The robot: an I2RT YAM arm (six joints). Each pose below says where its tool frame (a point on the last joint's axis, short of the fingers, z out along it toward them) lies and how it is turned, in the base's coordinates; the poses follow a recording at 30 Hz.
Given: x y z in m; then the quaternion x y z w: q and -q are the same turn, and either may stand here.
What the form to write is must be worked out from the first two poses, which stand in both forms.
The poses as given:
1: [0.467, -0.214, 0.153, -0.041, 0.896, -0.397, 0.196]
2: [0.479, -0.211, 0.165, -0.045, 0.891, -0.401, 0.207]
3: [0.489, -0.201, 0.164, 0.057, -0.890, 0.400, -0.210]
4: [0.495, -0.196, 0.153, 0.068, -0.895, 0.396, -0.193]
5: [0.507, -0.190, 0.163, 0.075, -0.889, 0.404, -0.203]
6: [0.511, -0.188, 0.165, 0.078, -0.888, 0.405, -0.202]
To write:
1: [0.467, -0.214, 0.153, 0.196, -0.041, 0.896, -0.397]
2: [0.479, -0.211, 0.165, 0.207, -0.045, 0.891, -0.401]
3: [0.489, -0.201, 0.164, 0.210, -0.057, 0.890, -0.400]
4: [0.495, -0.196, 0.153, 0.193, -0.068, 0.895, -0.396]
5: [0.507, -0.190, 0.163, 0.203, -0.075, 0.889, -0.404]
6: [0.511, -0.188, 0.165, 0.202, -0.078, 0.888, -0.405]
